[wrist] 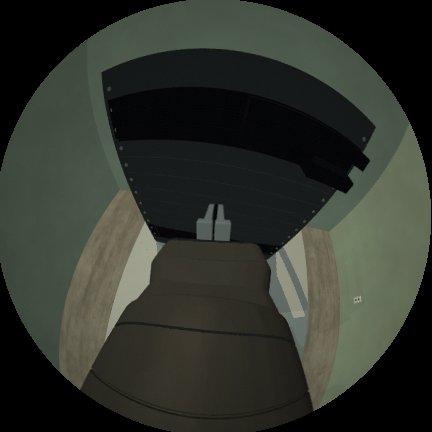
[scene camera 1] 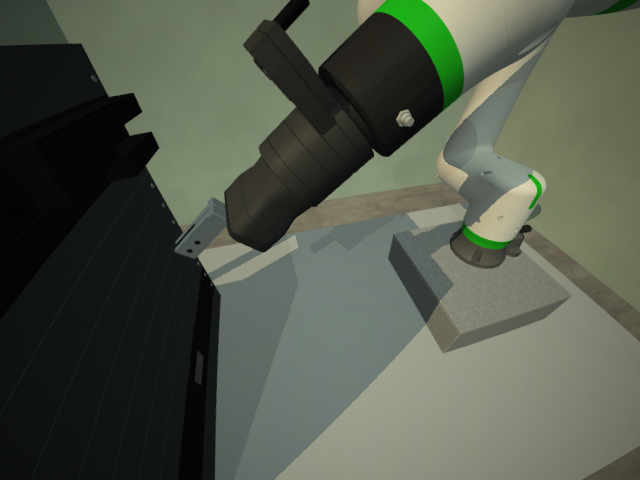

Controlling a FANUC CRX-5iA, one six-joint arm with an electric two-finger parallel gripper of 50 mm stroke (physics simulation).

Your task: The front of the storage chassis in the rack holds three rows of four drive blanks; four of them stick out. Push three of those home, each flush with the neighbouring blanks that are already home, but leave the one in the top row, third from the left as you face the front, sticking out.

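Places are measured from the arm's base along level axes (x ahead, y left, z up), in millimetres.
Where they show: gripper, fingertip midpoint: (wrist: 215, 212) (scene camera 1: 185, 250); arm's base, origin of the base link: (scene camera 1: 476, 248).
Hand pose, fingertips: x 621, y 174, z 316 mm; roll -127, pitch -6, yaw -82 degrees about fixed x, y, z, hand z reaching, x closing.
Things, the pixels of their centre, and the offset from my fingertips. Level surfaces: height alone.
- upper blank, body centre: (scene camera 1: 78, 119) (wrist: 331, 136) dz +108, dx +142, dy -171 mm
- lower blank, body centre: (scene camera 1: 104, 159) (wrist: 318, 160) dz +51, dx +142, dy -171 mm
- pale floor, its level: dz -430 mm
The storage chassis (scene camera 1: 67, 162) (wrist: 175, 115) is a near-black band across the rack (scene camera 1: 67, 67) (wrist: 210, 67). Two dark blocks clearly jut from its right end as seen in the wrist view: an upper blank (scene camera 1: 131, 105) (wrist: 360, 159) and a lower blank (scene camera 1: 142, 149) (wrist: 330, 175). The other blanks are too dark to tell apart, and the one in the top row, third from the left, cannot be made out. My gripper (scene camera 1: 185, 246) (wrist: 215, 212) is shut and empty. It is in front of the plain panels below the chassis, left of the jutting blanks in the wrist view; any contact cannot be told.
Plain dark panels (scene camera 1: 87, 310) (wrist: 200, 172) fill the rack below the chassis. The arm's grey base block (scene camera 1: 506, 289) stands on the pale floor (scene camera 1: 439, 413) at the right in the scene view. A wall outlet (wrist: 357, 299) shows at the right in the wrist view.
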